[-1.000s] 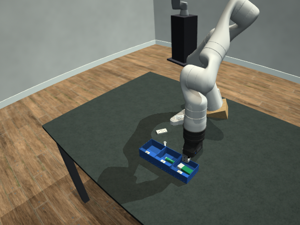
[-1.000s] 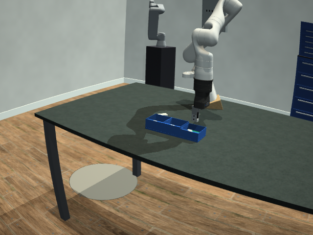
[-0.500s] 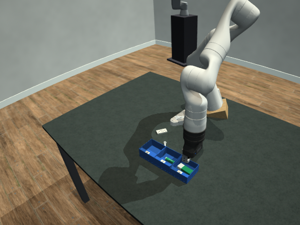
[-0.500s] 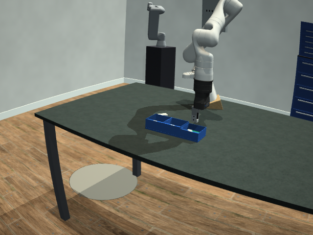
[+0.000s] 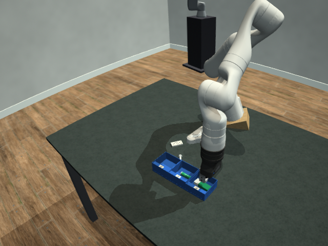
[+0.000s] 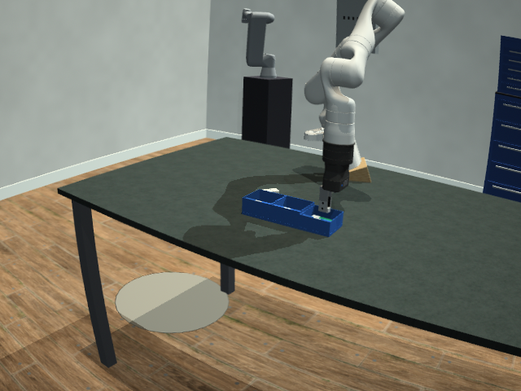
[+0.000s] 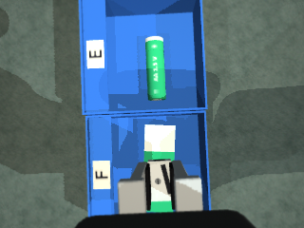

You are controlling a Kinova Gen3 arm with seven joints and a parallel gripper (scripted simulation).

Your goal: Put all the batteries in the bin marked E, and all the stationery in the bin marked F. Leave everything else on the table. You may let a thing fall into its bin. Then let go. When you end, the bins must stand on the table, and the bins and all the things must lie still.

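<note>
The eraser is 1 cm to the right of my hand and 5 cm below it. Also, from my hand: pencil sharpener (1 cm below); green battery (2 cm ahead, 8 cm to the right, 5 cm below); blue three-bin tray (3 cm ahead, 8 cm to the right, 4 cm below).
</note>
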